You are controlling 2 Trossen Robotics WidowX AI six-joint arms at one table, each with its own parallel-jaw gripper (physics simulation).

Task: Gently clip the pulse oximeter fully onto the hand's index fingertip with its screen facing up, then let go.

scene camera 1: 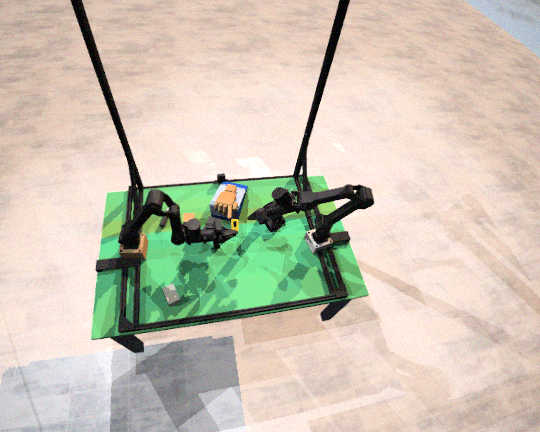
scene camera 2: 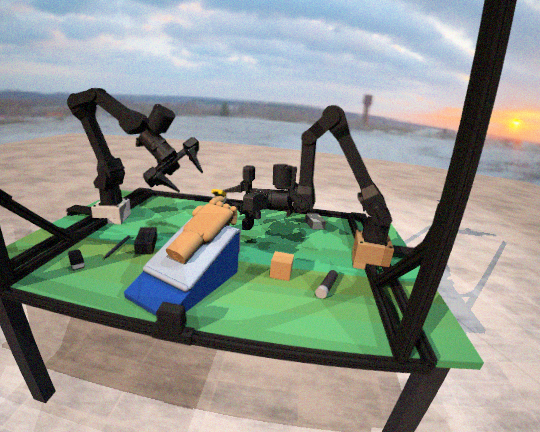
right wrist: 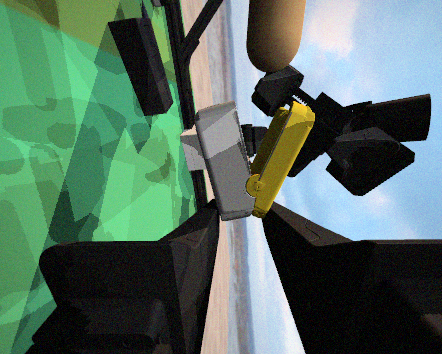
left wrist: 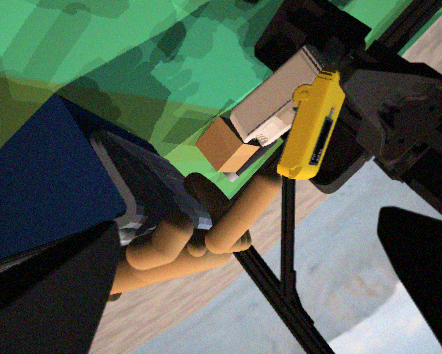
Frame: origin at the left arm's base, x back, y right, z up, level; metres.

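Where they show: left gripper, fingertip midpoint: (scene camera 1: 251, 216) (scene camera 2: 191, 181) (left wrist: 249, 227); right gripper, fingertip midpoint: (scene camera 1: 236, 232) (right wrist: 240, 205) (left wrist: 325, 58); left arm's base, origin of the base link: (scene camera 1: 319, 236) (scene camera 2: 110, 202); right arm's base, origin of the base link: (scene camera 1: 131, 242) (scene camera 2: 374, 239).
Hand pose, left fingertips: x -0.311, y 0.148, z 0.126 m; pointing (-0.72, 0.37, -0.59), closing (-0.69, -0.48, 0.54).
Each offset is from my left fingertips to the centre of the thing. "spot": to the spot under its first point. Level surfaces: height alone.
The tan model hand (scene camera 1: 227, 199) (scene camera 2: 204, 223) lies on a blue wedge support {dy +0.229, dx -0.021, dz -0.153 m} (scene camera 1: 243, 191) (scene camera 2: 213, 270) (left wrist: 75, 175), fingers toward the table's middle. My right gripper (scene camera 1: 231, 231) (scene camera 2: 227, 194) (right wrist: 240, 205) is shut on the rear end of the yellow pulse oximeter {dy +0.000, dx -0.080, dz -0.047 m} (scene camera 1: 235, 225) (scene camera 2: 219, 192) (left wrist: 312, 130) (right wrist: 279, 154). It holds the oximeter right at the index finger (left wrist: 244, 207), whose tip {spot: dy +0.048, dx -0.097, dz -0.034 m} (right wrist: 274, 35) lies just beyond the clip's front end. I cannot tell whether they touch. The oximeter's dark screen shows in the left wrist view. My left gripper (scene camera 1: 255, 216) (scene camera 2: 189, 180) is open and empty, raised beside the hand.
An orange cube {dy +0.176, dx -0.254, dz -0.160 m} (scene camera 1: 189, 217) (scene camera 2: 281, 266) (left wrist: 223, 147), a grey cylinder {dy +0.236, dx -0.360, dz -0.172 m} (scene camera 2: 326, 284) and a grey block {dy -0.164, dx -0.425, dz -0.170 m} (scene camera 1: 171, 295) (scene camera 2: 315, 220) lie on the green table {dz -0.185 m} (scene camera 1: 260, 274). A black block {dy +0.045, dx +0.128, dz -0.168 m} (scene camera 2: 145, 240) (right wrist: 142, 67) and a pen {dy +0.072, dx +0.208, dz -0.181 m} (scene camera 2: 117, 246) lie left of the wedge. A black frame rims the table.
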